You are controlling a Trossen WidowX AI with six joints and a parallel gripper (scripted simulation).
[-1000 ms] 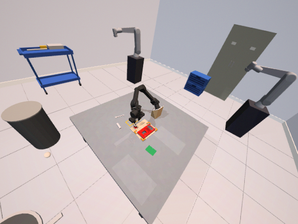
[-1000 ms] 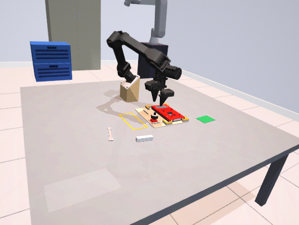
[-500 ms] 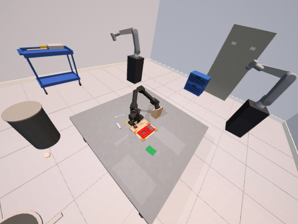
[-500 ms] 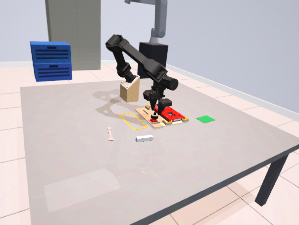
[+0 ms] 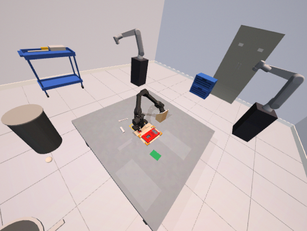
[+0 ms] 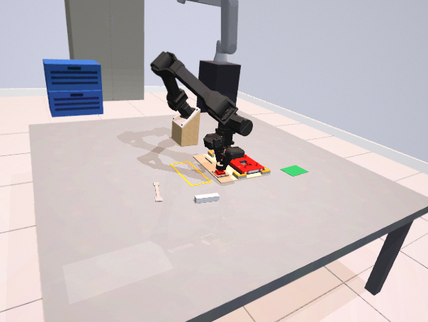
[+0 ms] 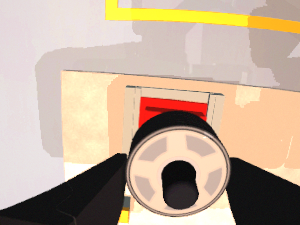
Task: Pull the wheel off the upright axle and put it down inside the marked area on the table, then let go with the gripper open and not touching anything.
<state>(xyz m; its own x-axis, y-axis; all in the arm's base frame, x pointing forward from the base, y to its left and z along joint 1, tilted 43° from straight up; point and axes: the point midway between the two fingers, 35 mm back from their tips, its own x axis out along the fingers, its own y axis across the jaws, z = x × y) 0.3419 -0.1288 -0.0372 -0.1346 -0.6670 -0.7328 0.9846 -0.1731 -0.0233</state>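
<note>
Right now my gripper tip is right at the wheel. Also, from my gripper tip: green square (110 mm ahead, 310 mm to the left, 40 mm below); black axle (right at my gripper tip).
</note>
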